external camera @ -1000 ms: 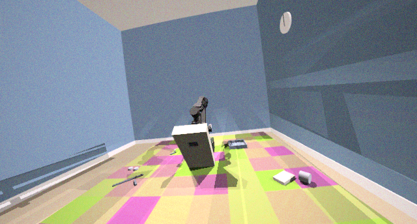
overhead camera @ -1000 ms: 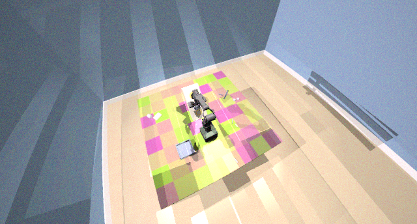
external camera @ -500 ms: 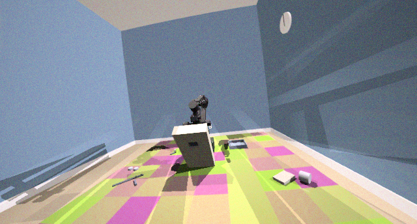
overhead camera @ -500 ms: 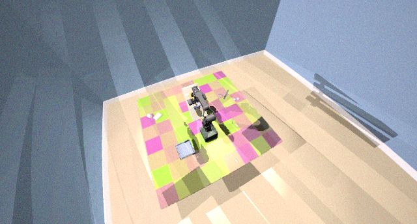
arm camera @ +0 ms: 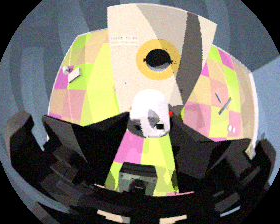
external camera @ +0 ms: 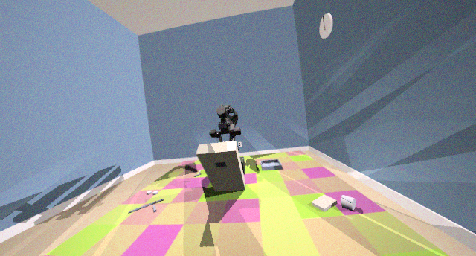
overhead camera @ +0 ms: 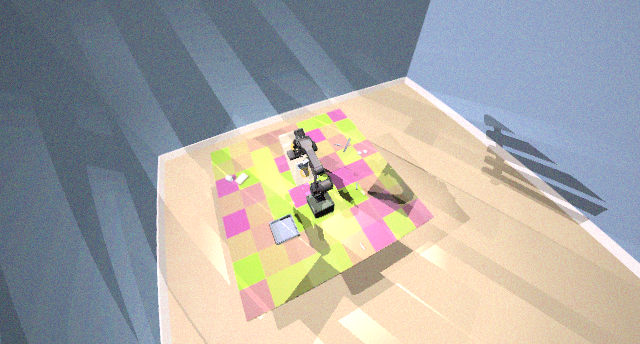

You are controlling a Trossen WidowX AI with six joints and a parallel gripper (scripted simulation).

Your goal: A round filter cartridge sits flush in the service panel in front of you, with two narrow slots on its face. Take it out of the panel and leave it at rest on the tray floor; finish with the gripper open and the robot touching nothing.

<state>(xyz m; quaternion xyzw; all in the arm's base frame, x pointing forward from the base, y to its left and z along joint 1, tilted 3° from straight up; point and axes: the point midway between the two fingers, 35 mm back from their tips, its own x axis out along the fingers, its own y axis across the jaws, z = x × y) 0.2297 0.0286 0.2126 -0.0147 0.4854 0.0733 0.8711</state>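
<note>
My gripper tip is 36 cm past the grey tray, 26 cm above it and 23 cm to the right of it. From my gripper tip the other things lie so: service panel (11 cm below, 7 cm ahead); then round cartridge (right at my gripper tip); then beige block (46 cm to the left, 26 cm below, 13 cm ahead).
</note>
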